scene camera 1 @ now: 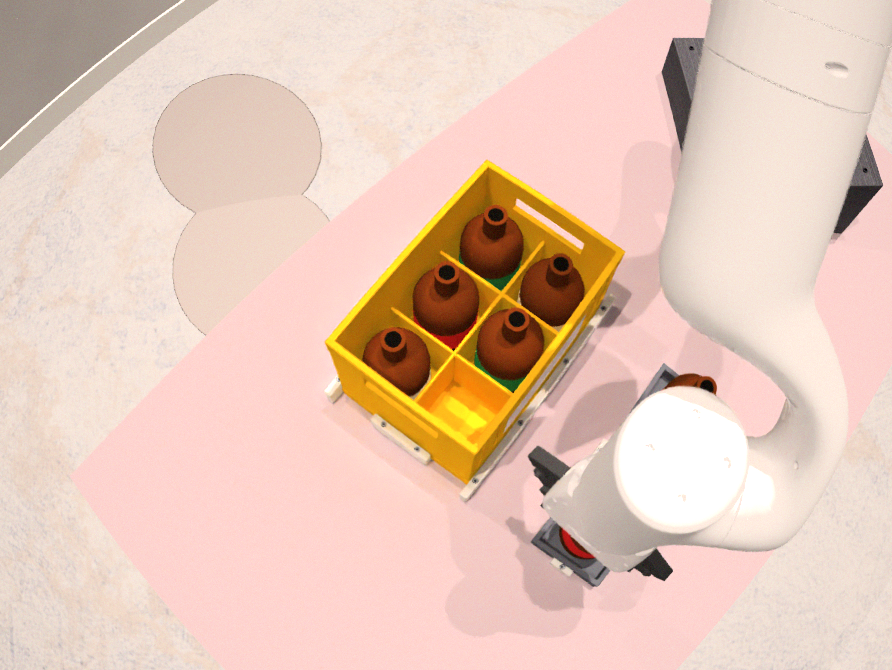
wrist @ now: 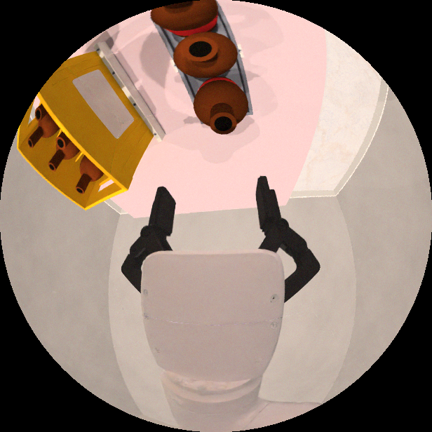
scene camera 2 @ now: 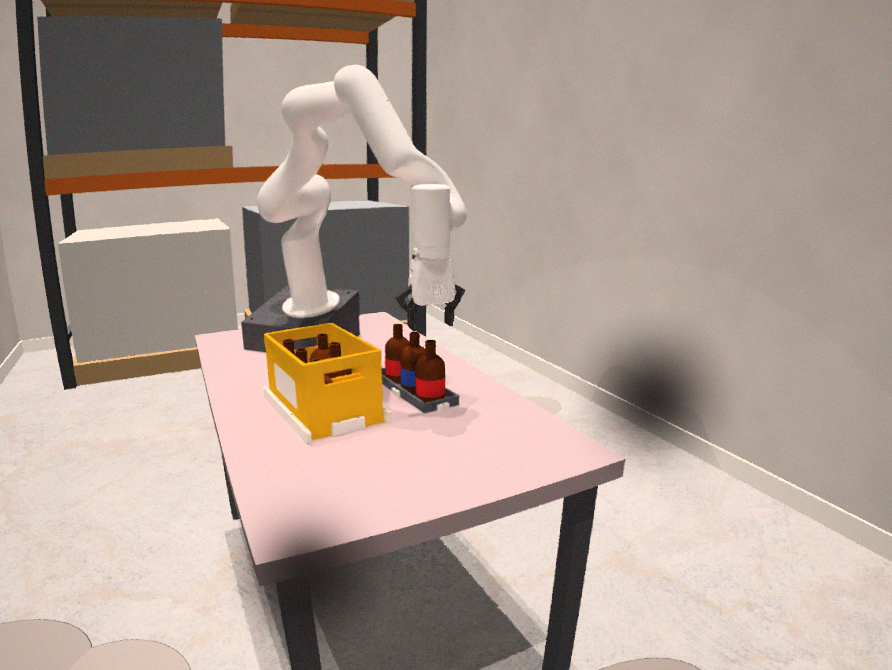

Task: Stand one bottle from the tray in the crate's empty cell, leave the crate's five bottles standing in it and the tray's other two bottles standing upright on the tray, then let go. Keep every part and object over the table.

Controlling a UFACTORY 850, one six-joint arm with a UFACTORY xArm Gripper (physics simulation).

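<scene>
The yellow crate (scene camera 1: 360,382) (scene camera 2: 346,403) (wrist: 125,160) holds five standing brown bottles. Its empty cell (scene camera 1: 461,411) is at the corner nearest the tray's outer end. The dark tray (scene camera 1: 591,575) (scene camera 2: 453,398) (wrist: 240,80) beside it carries three upright bottles: an outer red-labelled bottle (scene camera 1: 576,544) (scene camera 2: 430,375) (wrist: 210,102), a middle blue-labelled bottle (scene camera 2: 411,360) (wrist: 222,60), and an inner red-labelled bottle (scene camera 1: 688,380) (scene camera 2: 395,353) (wrist: 180,20). The arm hides the middle one in scene camera 1. My gripper (scene camera 1: 602,515) (scene camera 2: 431,324) (wrist: 211,188) is open and empty, above the bottles and touching none.
Pale brackets (scene camera 1: 402,438) (scene camera 2: 348,426) line the crate's foot on the pink table (scene camera 1: 216,468) (scene camera 2: 432,468). The arm's dark base (scene camera 1: 677,90) (scene camera 2: 346,317) stands at the table's far end. A shelf rack (scene camera 2: 41,180) stands behind it, and a wall (scene camera 2: 685,180) is to the right.
</scene>
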